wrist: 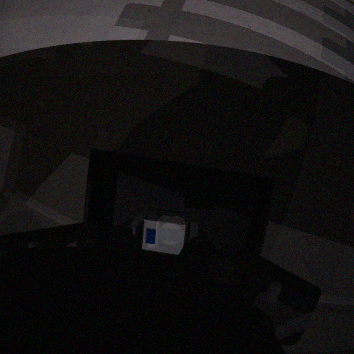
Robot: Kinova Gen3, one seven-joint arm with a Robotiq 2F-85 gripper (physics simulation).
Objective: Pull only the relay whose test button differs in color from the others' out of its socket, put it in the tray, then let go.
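Frame: origin at the arm's base, x back, y right, z up, level; metres.
Seen in the pictures: gripper, fingertip midpoint: [166, 231].
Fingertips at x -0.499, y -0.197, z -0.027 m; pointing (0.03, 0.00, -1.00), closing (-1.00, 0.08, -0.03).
A point is followed by its place in that frame.
A pale relay [171, 239] {x -0.504, y -0.198, z -0.007 m} with a blue test button [150, 236] {x -0.491, y -0.199, z -0.006 m} shows low in the middle of the wrist view, its top facing the camera. My gripper [166, 231] {x -0.499, y -0.197, z -0.027 m} is shut on this relay, with the dark fingers at its left and right sides. The dark rectangular tray [102, 190] {x -0.425, y -0.215, z -0.085 m} lies behind and around the relay in the view; the relay appears over the tray's inside, toward its near side. The picture is very dark, and I cannot tell whether the relay touches the tray floor. The tray's near wall is hidden by the gripper. The socket and the other relays do not show.
The dark table top [65, 100] {x -0.369, y -0.313, z -0.090 m} stretches behind the tray, with patches of shadow and lighter shapes. Its curved far edge crosses the upper part of the view, with a lighter patterned floor [65, 25] beyond. Black gripper parts cover the bottom of the view.
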